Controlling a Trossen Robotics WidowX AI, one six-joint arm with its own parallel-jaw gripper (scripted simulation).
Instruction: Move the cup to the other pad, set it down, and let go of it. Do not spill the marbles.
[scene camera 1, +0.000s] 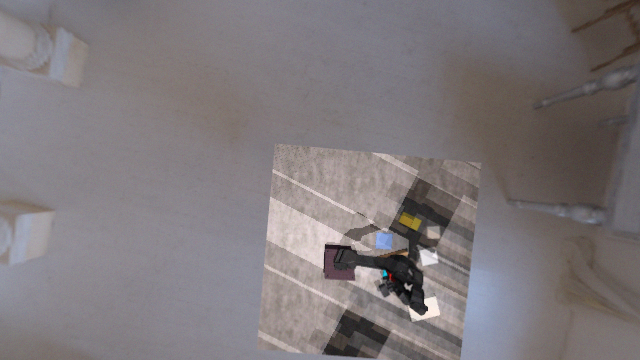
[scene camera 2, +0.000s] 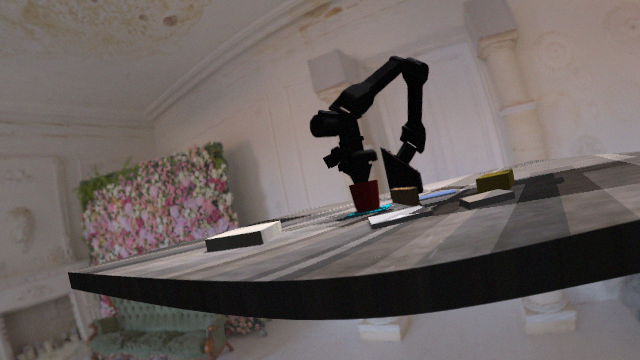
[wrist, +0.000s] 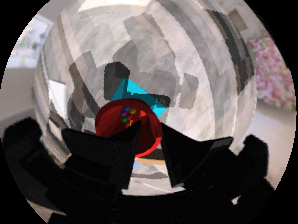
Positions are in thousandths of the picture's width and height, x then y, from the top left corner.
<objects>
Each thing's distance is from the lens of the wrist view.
gripper (wrist: 502, 556): 0.10 m
red cup (wrist: 364, 538): 0.10 m
</objects>
